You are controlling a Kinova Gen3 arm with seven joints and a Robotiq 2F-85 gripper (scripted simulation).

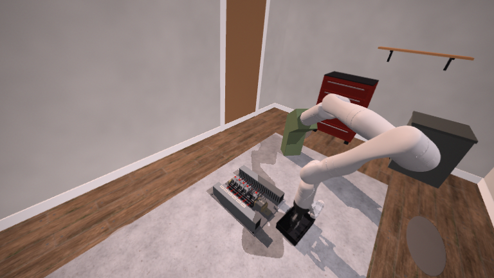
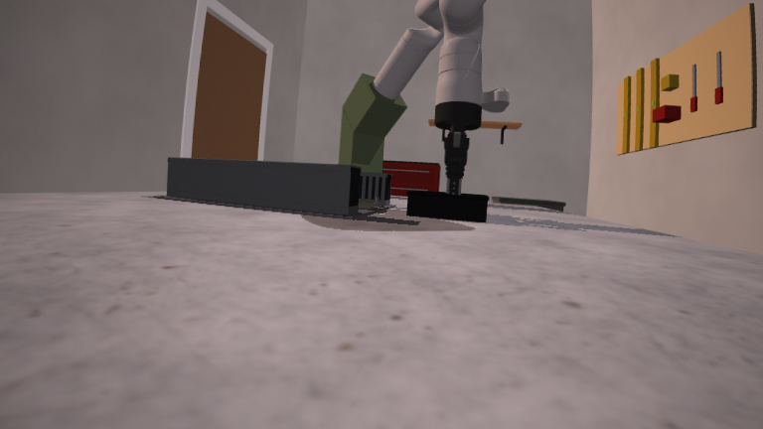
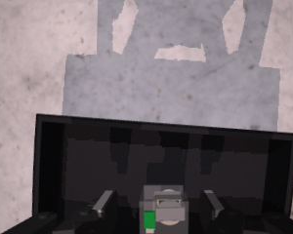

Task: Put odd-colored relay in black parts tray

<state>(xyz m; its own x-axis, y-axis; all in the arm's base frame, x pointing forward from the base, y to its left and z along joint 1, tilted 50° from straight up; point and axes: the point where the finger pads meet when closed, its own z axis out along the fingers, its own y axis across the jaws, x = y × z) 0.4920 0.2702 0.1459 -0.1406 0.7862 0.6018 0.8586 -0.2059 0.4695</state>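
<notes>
Right now the relay is 10 mm below my hand. From my hand the other things lie so: black parts tray 20 mm below.
</notes>
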